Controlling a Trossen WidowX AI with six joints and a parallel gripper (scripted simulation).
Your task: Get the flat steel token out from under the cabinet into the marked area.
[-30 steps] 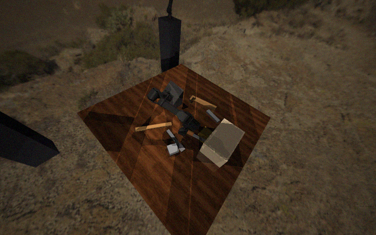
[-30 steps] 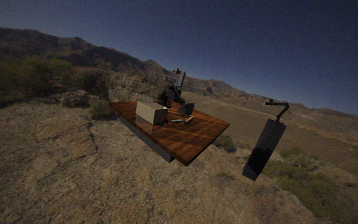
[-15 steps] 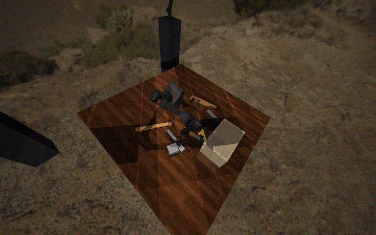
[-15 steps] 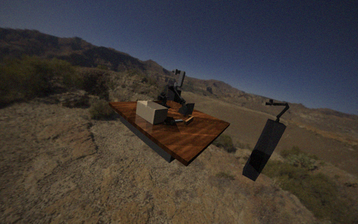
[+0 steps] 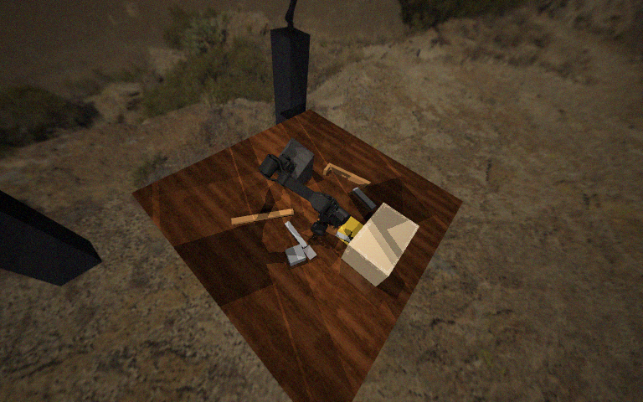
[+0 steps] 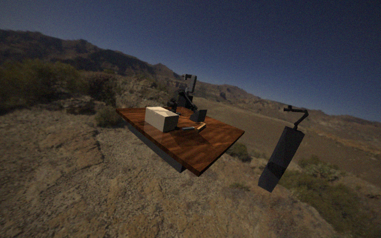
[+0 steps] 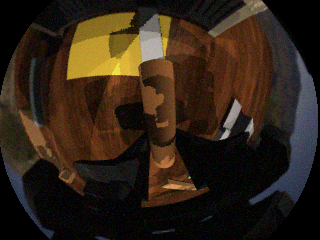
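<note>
Now: the grey scraper 1 cm behind my gripper tip and 14 cm to the right of it. Round my gripper tip: steel token 26 cm ahead, 11 cm to the left, 1 cm below; then wooden stick 25 cm behind, 17 cm to the right; then grey block 1 cm ahead, 20 cm to the right, 1 cm above.
</note>
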